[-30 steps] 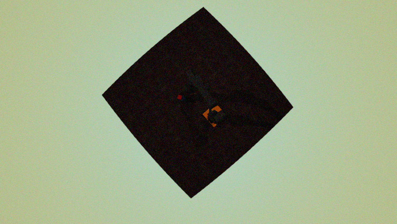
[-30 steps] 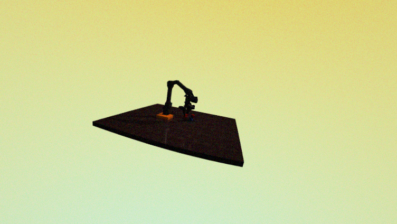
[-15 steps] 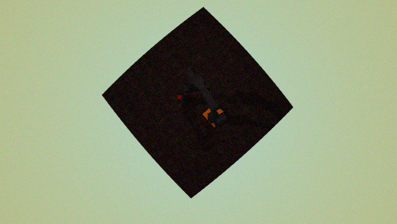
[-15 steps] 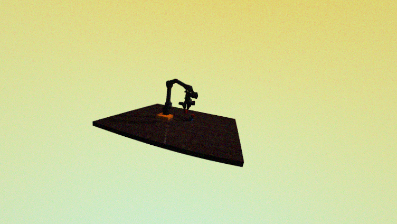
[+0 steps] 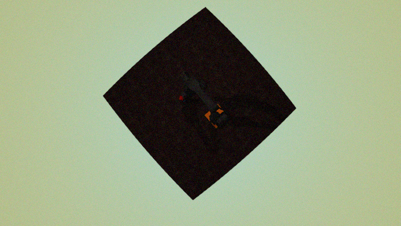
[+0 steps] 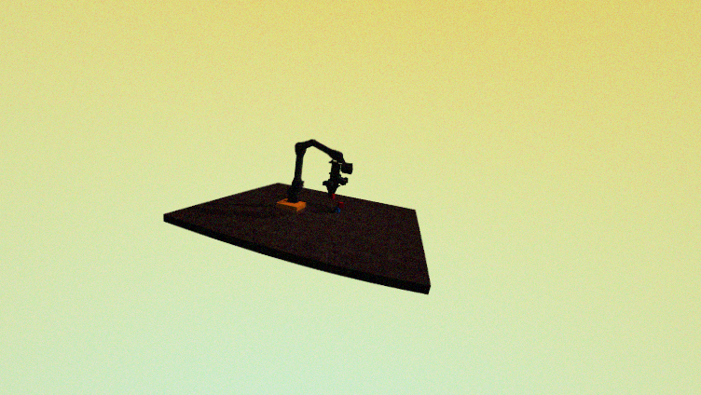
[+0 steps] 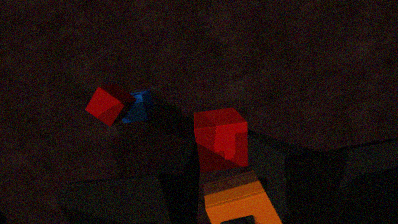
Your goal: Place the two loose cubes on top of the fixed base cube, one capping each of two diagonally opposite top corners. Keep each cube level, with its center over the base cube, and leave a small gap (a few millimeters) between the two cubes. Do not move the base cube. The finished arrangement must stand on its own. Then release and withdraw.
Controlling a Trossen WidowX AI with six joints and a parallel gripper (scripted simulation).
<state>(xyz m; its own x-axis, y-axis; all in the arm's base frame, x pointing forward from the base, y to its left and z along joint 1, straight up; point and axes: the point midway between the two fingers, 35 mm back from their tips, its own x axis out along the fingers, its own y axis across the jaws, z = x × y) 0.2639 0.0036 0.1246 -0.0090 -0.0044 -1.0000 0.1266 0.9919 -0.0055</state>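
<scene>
The blue cube is 10 cm to the left of my gripper tip, 10 cm below it and 2 cm ahead of it.
</scene>
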